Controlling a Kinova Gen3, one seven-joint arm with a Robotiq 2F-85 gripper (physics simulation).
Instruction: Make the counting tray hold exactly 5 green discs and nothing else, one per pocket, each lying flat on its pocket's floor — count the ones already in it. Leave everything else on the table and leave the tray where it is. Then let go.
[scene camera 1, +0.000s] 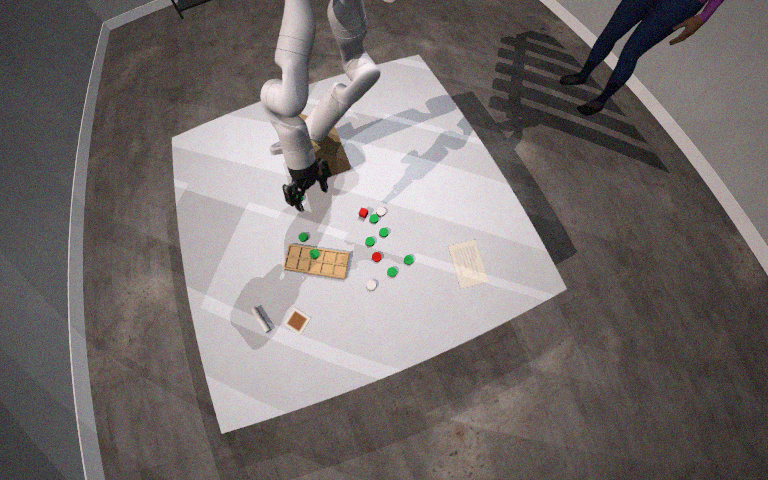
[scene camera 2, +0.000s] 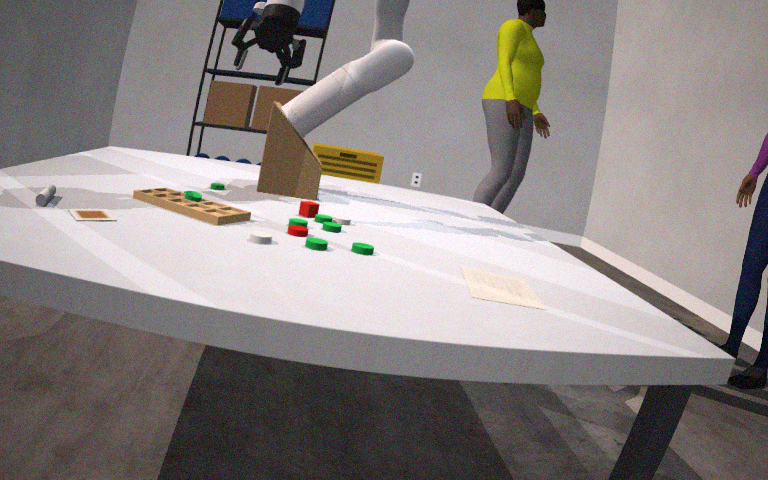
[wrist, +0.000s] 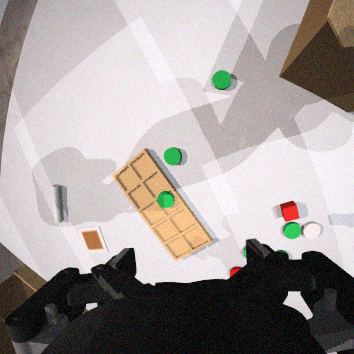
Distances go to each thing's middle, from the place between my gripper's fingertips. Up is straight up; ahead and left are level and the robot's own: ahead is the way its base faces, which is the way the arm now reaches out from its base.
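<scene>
Wooden counting tray (scene camera 2: 209, 211): 10 cm ahead of my hand, 6 cm to the right, 24 cm below.
</scene>
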